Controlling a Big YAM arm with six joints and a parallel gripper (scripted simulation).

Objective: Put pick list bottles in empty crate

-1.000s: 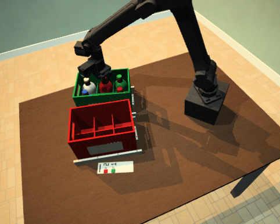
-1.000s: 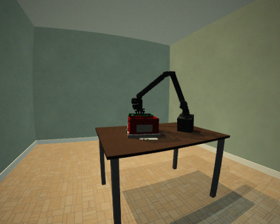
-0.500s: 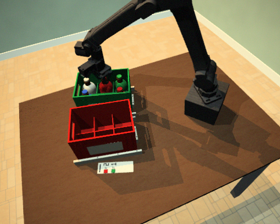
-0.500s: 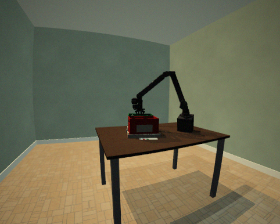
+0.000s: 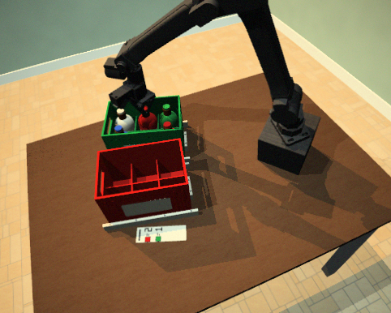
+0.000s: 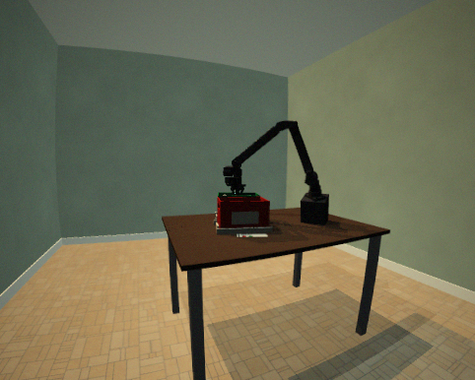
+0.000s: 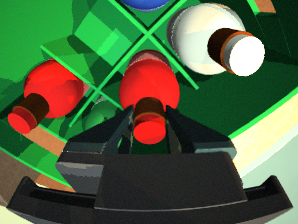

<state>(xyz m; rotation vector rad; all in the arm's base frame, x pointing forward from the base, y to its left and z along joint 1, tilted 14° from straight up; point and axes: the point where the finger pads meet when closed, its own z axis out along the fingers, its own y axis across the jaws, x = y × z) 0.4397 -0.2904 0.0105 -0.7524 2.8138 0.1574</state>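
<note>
Now: hand 6 cm above the red bottle and 1 cm past it. From my hand the other things lie so: white bottle: 8 cm ahead, 6 cm below, 2 cm to the right; green bottle: 8 cm behind, 6 cm below, 2 cm to the left; green crate: 6 cm below, 4 cm to the left, 1 cm ahead.
</note>
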